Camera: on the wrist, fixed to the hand. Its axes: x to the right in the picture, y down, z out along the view.
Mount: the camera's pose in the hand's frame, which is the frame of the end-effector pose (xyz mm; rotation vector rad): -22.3 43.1 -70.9 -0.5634 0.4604 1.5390
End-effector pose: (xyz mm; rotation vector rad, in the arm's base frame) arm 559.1 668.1 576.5 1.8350 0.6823 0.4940
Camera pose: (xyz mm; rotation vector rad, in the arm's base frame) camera 507.6 691.4 641.2 1.3696 -0.7220 1.8869
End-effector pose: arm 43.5 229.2 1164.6 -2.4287 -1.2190 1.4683
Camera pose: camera 118.3 208.8 1201.6 2.2285 -0.4045 -0.1831
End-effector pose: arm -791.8 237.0 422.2 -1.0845 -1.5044 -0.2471
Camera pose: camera -716.0 200.7 404.3 -2.1324 0.0923 0.1890
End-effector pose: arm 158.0 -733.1 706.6 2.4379 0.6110 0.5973
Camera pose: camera 115.2 -748.9 779.4 1.7759 -1.2962 1.5985
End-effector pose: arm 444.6 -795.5 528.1 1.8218 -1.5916 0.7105
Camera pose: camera 398.7 -732.0 563.4 -0.2262 -2.2922 0.9886
